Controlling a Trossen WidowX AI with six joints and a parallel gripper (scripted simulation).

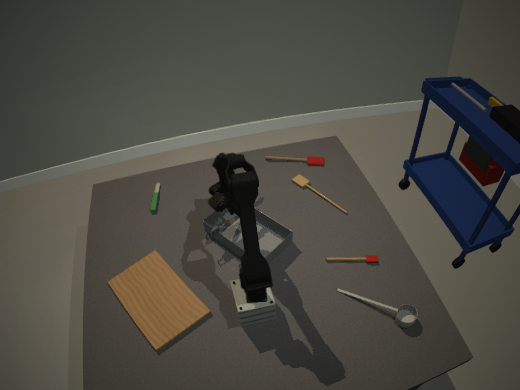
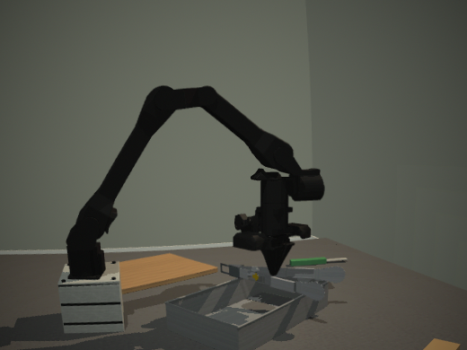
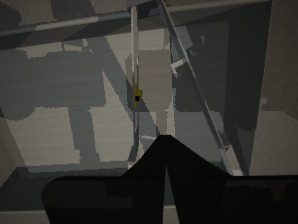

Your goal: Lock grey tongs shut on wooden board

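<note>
My gripper tip is 40 mm past the yellow mark, 10 mm to the right of it and 10 mm above it. From my gripper tip the other things lie so: grey roasting tin: 50 mm to the right, 50 mm below, 50 mm behind; then wooden board: 310 mm behind, 300 mm to the left, 70 mm below.
</note>
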